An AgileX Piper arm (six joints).
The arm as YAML. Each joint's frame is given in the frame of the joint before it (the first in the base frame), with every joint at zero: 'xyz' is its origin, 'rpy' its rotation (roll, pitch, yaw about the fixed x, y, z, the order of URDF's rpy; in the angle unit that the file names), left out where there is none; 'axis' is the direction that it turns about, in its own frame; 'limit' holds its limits. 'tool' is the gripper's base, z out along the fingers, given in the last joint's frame.
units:
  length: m
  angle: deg
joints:
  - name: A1
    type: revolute
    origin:
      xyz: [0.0, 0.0, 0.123]
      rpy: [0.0, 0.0, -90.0]
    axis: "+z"
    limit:
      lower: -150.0
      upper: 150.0
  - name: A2
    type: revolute
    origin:
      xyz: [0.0, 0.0, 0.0]
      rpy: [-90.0, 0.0, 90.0]
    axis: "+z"
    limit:
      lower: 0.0
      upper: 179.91
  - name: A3
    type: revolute
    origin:
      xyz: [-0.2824, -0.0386, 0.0]
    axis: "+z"
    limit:
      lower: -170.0
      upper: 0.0
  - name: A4
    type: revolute
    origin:
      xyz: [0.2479, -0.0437, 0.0]
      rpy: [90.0, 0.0, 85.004]
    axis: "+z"
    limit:
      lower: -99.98
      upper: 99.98
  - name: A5
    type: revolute
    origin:
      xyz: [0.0, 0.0, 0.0]
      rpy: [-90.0, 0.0, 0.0]
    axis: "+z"
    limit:
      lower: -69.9
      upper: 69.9
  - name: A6
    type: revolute
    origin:
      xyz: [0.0, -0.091, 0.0]
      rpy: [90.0, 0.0, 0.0]
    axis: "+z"
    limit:
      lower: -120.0
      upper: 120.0
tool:
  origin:
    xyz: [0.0, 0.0, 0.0]
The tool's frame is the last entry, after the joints.
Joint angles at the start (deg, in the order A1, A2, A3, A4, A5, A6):
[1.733 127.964 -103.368 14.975 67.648 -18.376]
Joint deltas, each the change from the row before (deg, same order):
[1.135 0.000 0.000 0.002 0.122 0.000]
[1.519 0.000 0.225 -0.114 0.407 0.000]
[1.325 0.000 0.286 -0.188 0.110 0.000]
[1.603 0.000 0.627 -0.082 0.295 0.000]
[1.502 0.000 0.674 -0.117 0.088 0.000]
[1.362 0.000 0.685 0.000 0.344 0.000]
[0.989 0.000 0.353 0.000 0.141 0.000]
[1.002 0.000 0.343 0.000 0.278 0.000]
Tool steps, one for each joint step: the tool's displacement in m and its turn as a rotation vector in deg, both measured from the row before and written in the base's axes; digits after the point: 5 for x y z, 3 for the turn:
[-0.00098 0.00896 -0.00001 0.008 0.118 1.164]
[-0.00258 0.01175 -0.00103 -0.111 0.613 1.656]
[-0.00235 0.01001 -0.00130 -0.201 0.376 1.416]
[-0.00418 0.01211 -0.00272 -0.154 0.901 1.701]
[-0.00417 0.01110 -0.00290 -0.207 0.737 1.565]
[-0.00469 0.01000 -0.00287 -0.137 1.009 1.442]
[-0.00299 0.00725 -0.00147 -0.078 0.484 1.022]
[-0.00333 0.00725 -0.00140 -0.098 0.605 1.066]

